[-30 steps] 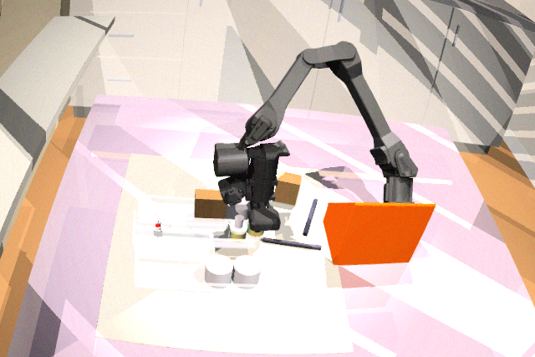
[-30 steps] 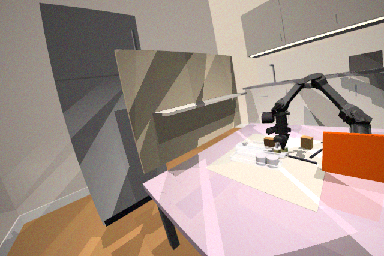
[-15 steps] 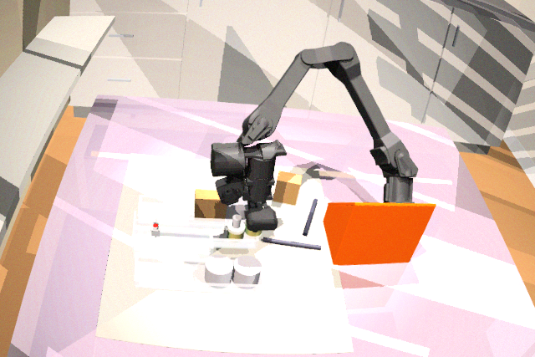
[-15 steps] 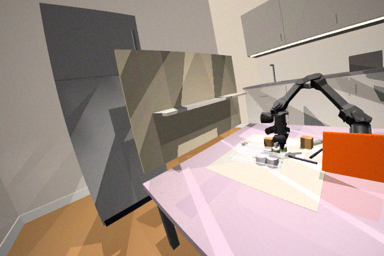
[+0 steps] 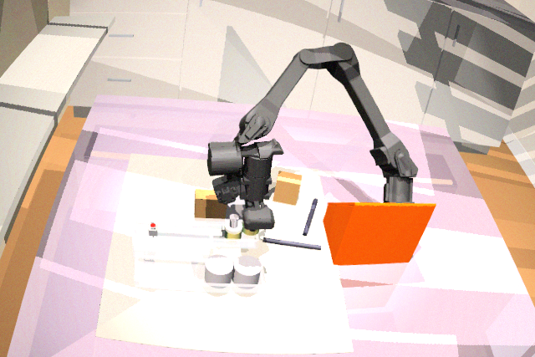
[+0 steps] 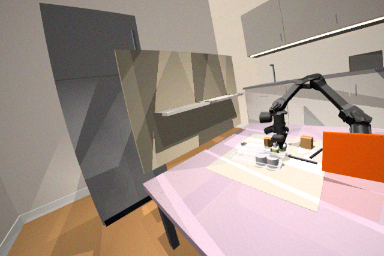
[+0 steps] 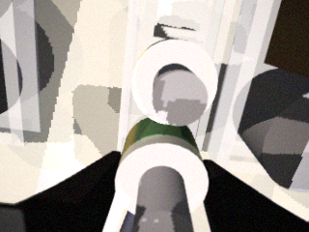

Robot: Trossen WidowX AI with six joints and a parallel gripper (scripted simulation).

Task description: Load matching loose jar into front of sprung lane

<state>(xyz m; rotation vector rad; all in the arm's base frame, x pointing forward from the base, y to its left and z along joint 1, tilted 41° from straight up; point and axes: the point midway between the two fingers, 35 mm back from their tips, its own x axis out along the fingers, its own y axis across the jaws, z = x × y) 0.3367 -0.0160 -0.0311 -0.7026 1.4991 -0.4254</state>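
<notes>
The clear sprung lane is 150 mm ahead of my gripper tip, 50 mm to the left of it and 40 mm below it.
</notes>
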